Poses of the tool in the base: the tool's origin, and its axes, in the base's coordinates. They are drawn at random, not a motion.
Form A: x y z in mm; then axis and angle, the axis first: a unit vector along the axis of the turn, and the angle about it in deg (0 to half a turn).
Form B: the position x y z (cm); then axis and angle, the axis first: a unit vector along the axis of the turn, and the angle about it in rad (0 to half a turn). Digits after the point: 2 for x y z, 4 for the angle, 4 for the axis.
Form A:
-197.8 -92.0 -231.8 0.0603 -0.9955 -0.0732 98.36
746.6 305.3 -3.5 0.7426 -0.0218 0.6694 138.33
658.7 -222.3 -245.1 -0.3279 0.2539 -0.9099 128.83
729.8 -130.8 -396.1 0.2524 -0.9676 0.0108 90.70
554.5 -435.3 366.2 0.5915 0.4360 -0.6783 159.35
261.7 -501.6 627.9 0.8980 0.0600 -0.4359 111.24
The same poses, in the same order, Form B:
-19.78 -9.20 -23.18 0.0603 -0.9955 -0.0732 1.7167
74.66 30.53 -0.35 0.7426 -0.0218 0.6694 2.4143
65.87 -22.23 -24.51 -0.3279 0.2539 -0.9099 2.2485
72.98 -13.08 -39.61 0.2524 -0.9676 0.0108 1.5830
55.45 -43.53 36.62 0.5915 0.4360 -0.6783 2.7812
26.17 -50.16 62.79 0.8980 0.0600 -0.4359 1.9415

